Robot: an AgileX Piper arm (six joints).
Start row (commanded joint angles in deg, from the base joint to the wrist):
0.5, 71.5, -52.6, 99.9, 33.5, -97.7
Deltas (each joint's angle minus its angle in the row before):
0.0, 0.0, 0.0, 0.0, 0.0, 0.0
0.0, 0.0, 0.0, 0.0, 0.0, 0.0
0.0, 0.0, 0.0, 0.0, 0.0, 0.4
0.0, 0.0, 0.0, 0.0, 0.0, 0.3
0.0, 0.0, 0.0, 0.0, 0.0, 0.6
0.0, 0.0, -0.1, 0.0, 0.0, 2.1
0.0, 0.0, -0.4, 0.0, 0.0, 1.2
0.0, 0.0, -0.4, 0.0, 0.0, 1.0
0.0, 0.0, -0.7, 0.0, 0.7, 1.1
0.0, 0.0, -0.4, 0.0, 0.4, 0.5
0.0, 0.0, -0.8, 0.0, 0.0, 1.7
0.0, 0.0, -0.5, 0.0, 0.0, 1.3
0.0, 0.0, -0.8, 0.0, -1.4, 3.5
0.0, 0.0, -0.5, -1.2, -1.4, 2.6
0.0, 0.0, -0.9, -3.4, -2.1, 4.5
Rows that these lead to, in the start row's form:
0.5, 71.5, -52.6, 99.9, 33.5, -97.7
0.5, 71.5, -52.6, 99.9, 33.5, -97.7
0.5, 71.5, -52.6, 99.9, 33.5, -97.3
0.5, 71.5, -52.6, 99.9, 33.5, -97.0
0.5, 71.5, -52.6, 99.9, 33.5, -96.4
0.5, 71.5, -52.7, 99.9, 33.5, -94.3
0.5, 71.5, -53.1, 99.9, 33.5, -93.1
0.5, 71.5, -53.5, 99.9, 33.5, -92.1
0.5, 71.5, -54.2, 99.9, 34.2, -91.0
0.5, 71.5, -54.6, 99.9, 34.6, -90.5
0.5, 71.5, -55.4, 99.9, 34.6, -88.8
0.5, 71.5, -55.9, 99.9, 34.6, -87.5
0.5, 71.5, -56.7, 99.9, 33.2, -84.0
0.5, 71.5, -57.2, 98.7, 31.8, -81.4
0.5, 71.5, -58.1, 95.3, 29.7, -76.9

